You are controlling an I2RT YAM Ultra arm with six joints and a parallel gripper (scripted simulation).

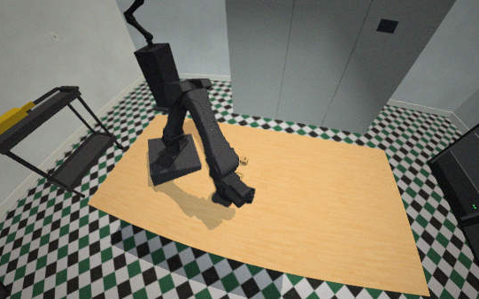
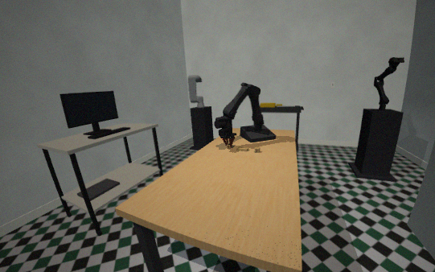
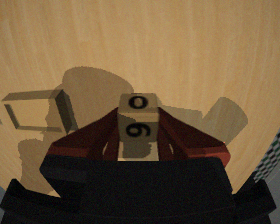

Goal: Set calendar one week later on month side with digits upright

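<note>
My hand is right at the wooden cube. The rest, counted from my hand: wooden tray (11 cm to the left, 1 cm below).
</note>
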